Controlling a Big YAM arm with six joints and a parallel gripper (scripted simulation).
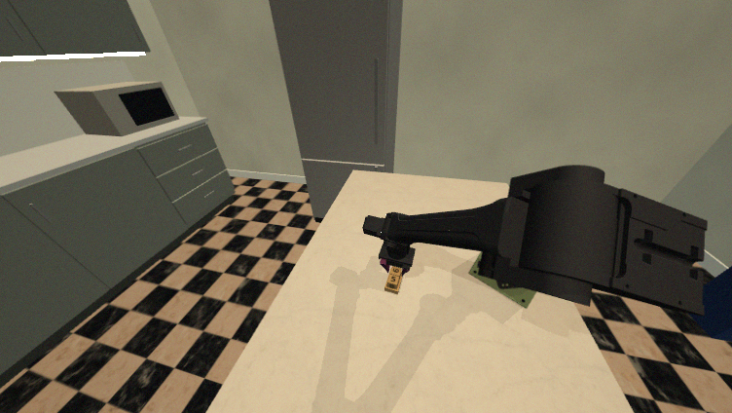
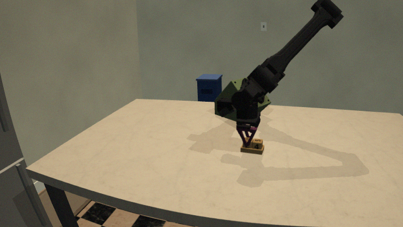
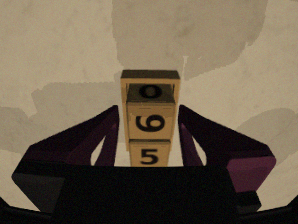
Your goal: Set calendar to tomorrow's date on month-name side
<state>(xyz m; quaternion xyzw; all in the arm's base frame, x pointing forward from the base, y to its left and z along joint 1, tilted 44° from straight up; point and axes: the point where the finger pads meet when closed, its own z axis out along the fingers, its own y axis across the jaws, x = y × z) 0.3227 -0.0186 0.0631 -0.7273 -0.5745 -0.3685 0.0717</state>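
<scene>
The cube lies 10 mm below my hand. From my hand the other things lie so: wooden tray (20 mm to the left, 30 mm below).
</scene>
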